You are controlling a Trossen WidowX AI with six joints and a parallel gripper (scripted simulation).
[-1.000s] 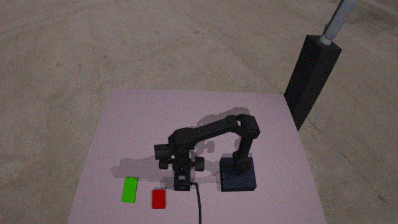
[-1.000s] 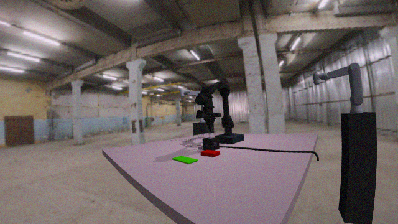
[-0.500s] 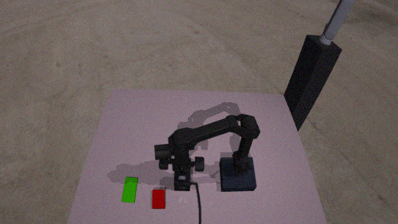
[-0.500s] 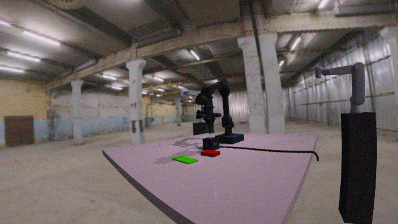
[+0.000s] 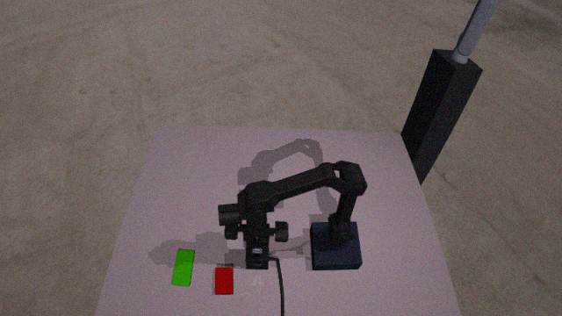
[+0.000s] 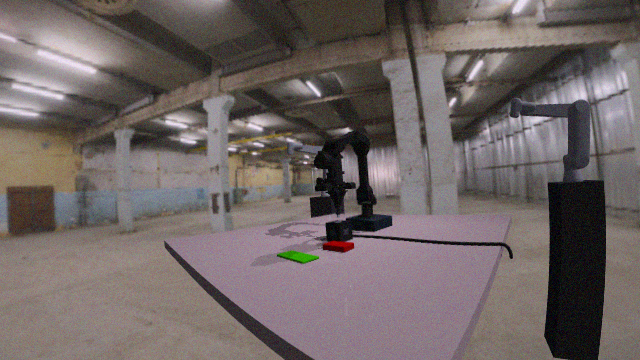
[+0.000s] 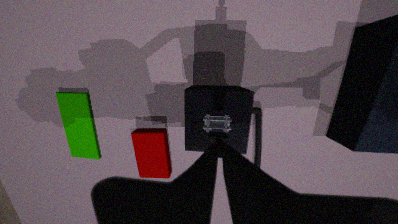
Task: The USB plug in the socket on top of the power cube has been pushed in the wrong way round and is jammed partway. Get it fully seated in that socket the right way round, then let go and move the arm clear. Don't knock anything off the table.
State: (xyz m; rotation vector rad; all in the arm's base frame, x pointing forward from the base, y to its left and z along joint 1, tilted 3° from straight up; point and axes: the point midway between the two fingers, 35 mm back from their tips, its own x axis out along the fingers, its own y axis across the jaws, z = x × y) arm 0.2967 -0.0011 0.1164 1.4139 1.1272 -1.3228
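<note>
Right now my gripper tip is 20 mm above the dark USB plug. The rest, counted from my gripper tip: metal-rimmed socket 60 mm below; then red pad 130 mm ahead, 120 mm below, 70 mm to the left; then green pad 270 mm ahead, 130 mm below.
</note>
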